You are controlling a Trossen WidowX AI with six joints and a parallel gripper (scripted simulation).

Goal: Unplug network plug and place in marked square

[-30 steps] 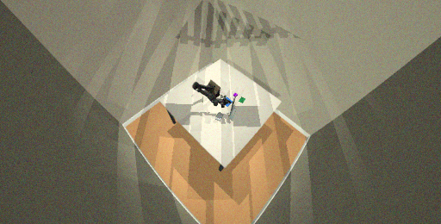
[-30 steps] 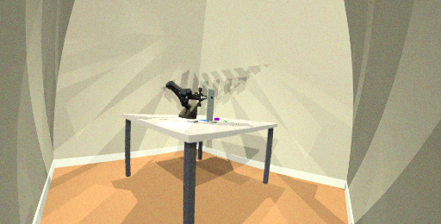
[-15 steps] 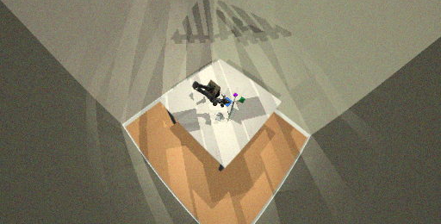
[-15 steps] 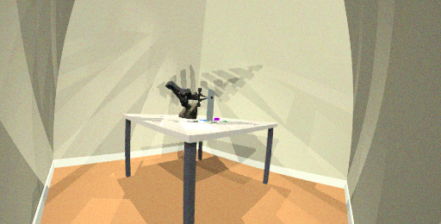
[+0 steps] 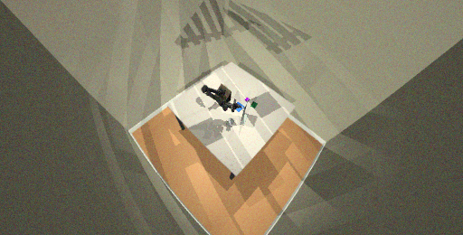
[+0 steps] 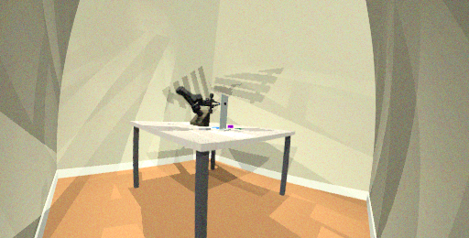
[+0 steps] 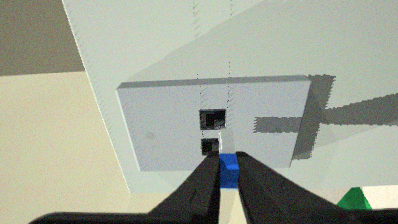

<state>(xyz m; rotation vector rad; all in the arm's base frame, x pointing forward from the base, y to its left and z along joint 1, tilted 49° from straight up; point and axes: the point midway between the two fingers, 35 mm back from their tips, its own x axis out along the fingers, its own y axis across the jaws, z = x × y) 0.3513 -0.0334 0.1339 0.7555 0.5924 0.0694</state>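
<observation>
Now: gripper tip 24 cm above the blue marked square, 12 cm to the right of it and 11 cm past it. Round my gripper tip: network plug (right at my gripper tip); then upright panel (9 cm below, 5 cm ahead, 2 cm to the left).
</observation>
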